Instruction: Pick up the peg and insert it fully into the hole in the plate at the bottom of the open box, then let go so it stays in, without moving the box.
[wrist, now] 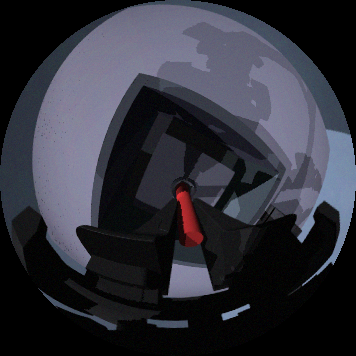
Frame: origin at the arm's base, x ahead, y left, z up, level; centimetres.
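Seen in the pictures: gripper, fingertip midpoint: (pixel 184 202).
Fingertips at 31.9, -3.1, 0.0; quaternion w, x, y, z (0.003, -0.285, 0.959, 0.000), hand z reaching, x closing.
A point is followed by its place in that frame, as x, y, z.
The red peg (pixel 188 216) @(32.3, -3.7, 2.9) is held between the dark fingertips of my gripper (pixel 184 202) @(31.9, -3.1, 0.0), near the middle of the wrist view. Its near end points toward the camera and its far end points down into the box. The far end overlaps the dark ring of the hole (pixel 191 186) @(31.3, -4.0, -2.7) in the plate (pixel 159 172) @(34.9, -3.4, -2.8). The peg hides part of the ring, and I cannot tell whether its end is inside the hole or above it. The open box (pixel 130 101) @(39.7, -7.7, 1.2) surrounds the plate, with its grey rim around the fingers' surroundings.
The box's dark walls stand around the plate, and the near rim is partly hidden by the fingers. The pale table (pixel 75 135) @(53.7, 1.3, -8.6) extends around the box. The arm's shadow falls across the table at the upper right.
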